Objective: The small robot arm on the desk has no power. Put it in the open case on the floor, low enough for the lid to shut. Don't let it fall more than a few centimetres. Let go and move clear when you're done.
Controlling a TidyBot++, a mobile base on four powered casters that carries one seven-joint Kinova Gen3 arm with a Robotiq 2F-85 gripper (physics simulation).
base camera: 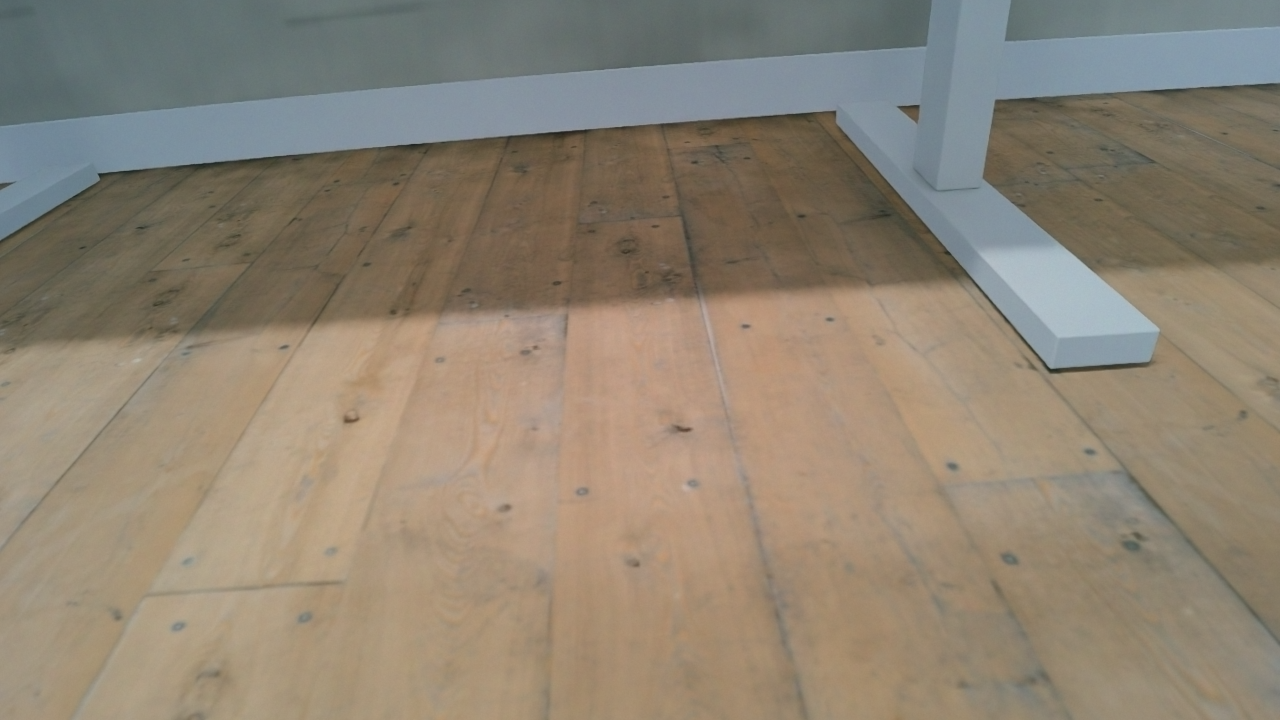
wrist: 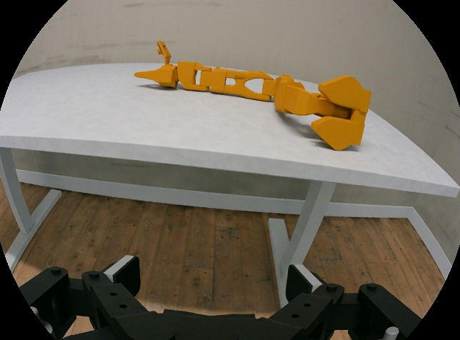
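Frame: origin at the arm's base, x ahead, y left, z up, level; metres.
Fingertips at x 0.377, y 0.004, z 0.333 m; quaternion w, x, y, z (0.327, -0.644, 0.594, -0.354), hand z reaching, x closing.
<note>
Offsets run from my fingertips to a thing's middle. "spot": to the spot under its first point.
The small orange robot arm (wrist: 240, 82) lies stretched out along the white desk (wrist: 150, 122) in the wrist view. Its forked, blocky base is at the right, near the desk's right end, and its pointed tip with a small upright piece is at the left. My gripper (wrist: 212, 278) is open and empty, in front of the desk's front edge and apart from the arm. The open case does not show in either view.
In the base camera view a white desk leg @[spot: 0.305 m right, 0.537 m ahead, 0.596 m down] (base camera: 962, 98) stands on its long foot @[spot: 0.319 m right, 0.358 m ahead, 0.695 m down] (base camera: 1029, 259) at the right. Another foot @[spot: 0.899 m left, 0.757 m ahead, 0.708 m down] (base camera: 49, 197) shows at the far left. The wall with its white skirting (base camera: 537, 102) runs behind the desk.
</note>
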